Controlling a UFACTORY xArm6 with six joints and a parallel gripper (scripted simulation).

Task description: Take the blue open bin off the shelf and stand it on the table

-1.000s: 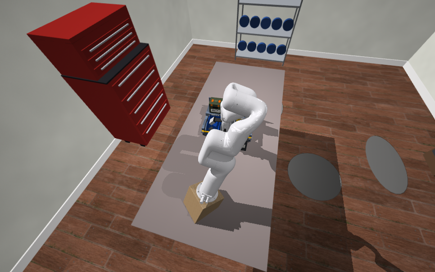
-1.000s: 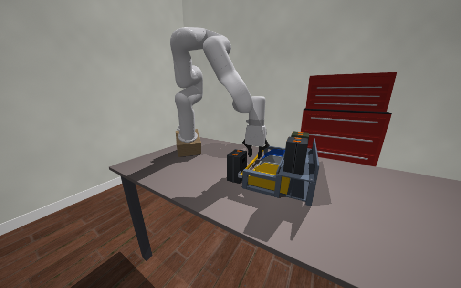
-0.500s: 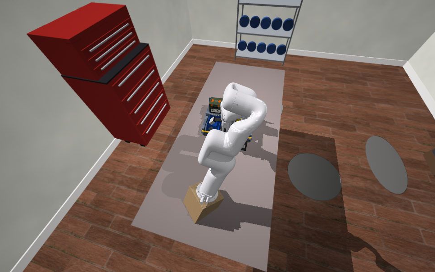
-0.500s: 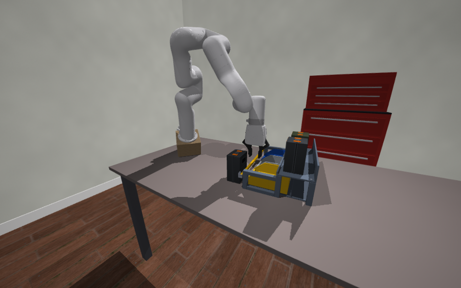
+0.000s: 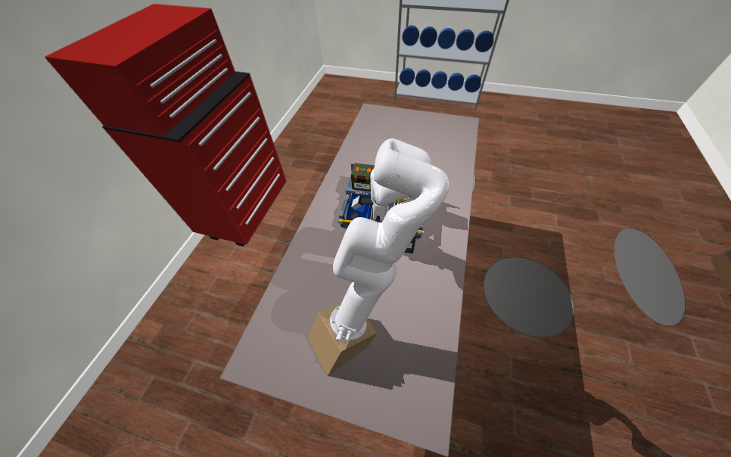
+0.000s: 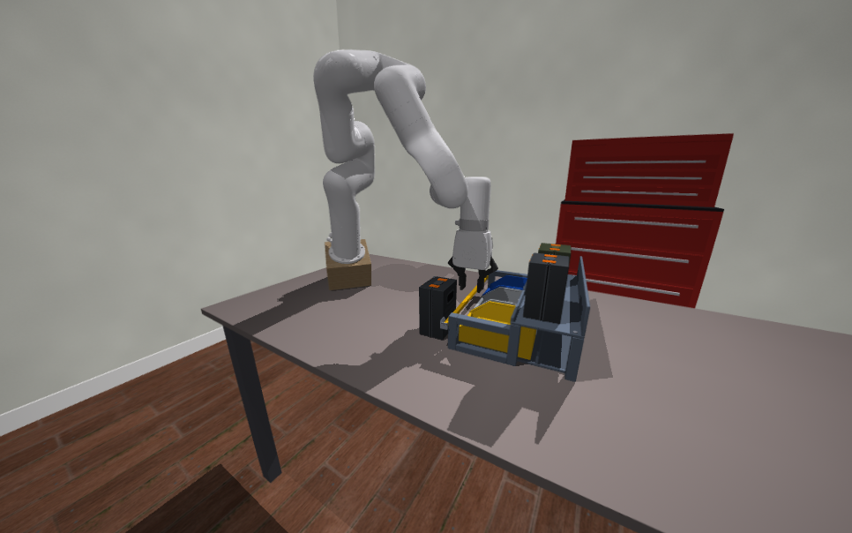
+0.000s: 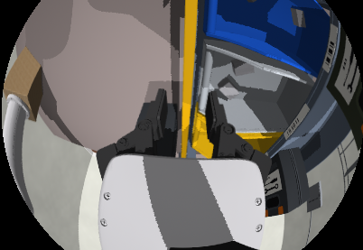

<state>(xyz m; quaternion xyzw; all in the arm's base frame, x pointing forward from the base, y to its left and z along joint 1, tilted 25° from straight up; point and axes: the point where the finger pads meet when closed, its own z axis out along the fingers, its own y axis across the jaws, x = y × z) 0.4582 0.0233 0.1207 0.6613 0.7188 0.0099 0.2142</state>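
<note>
Right now the yellow rod is 40 mm below my hand. From my hand the other things lie so: grey bin 100 mm ahead, 50 mm below; blue open bin 100 mm ahead, 120 mm to the left, 50 mm below; yellow bin 110 mm ahead, 110 mm to the right, 50 mm below.
</note>
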